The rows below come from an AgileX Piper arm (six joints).
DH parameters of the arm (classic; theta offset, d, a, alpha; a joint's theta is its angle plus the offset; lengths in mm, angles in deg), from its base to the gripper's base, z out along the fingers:
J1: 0 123 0 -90
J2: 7.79 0 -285.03 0
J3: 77.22 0 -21.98 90
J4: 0 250.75 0 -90
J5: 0 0 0 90
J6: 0 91 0 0
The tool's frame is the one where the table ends.
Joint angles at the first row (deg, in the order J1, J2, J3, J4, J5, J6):
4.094 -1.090 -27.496 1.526 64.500 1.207
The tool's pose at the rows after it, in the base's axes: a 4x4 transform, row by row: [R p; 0 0 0 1], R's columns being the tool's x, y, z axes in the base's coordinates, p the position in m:
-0.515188, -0.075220, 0.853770, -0.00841; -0.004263, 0.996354, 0.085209, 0.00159; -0.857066, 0.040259, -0.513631, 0.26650; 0, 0, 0, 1
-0.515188, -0.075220, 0.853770, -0.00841; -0.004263, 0.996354, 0.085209, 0.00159; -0.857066, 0.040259, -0.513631, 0.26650; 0, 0, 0, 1
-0.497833, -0.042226, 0.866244, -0.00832; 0.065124, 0.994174, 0.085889, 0.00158; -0.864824, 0.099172, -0.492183, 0.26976; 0, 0, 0, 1
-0.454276, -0.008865, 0.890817, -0.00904; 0.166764, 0.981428, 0.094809, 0.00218; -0.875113, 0.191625, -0.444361, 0.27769; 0, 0, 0, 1
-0.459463, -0.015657, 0.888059, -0.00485; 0.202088, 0.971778, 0.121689, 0.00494; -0.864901, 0.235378, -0.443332, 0.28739; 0, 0, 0, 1
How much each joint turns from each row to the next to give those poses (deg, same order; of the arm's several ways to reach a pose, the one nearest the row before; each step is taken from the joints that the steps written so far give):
0.001 0.000 0.001 -0.001 -0.001 0.001
0.000 0.000 0.000 0.000 0.000 0.000
-0.002 0.001 -0.382 0.002 -1.042 3.878
0.000 -0.003 -1.057 0.495 -2.030 5.417
0.003 2.602 -1.654 1.796 -0.940 1.193

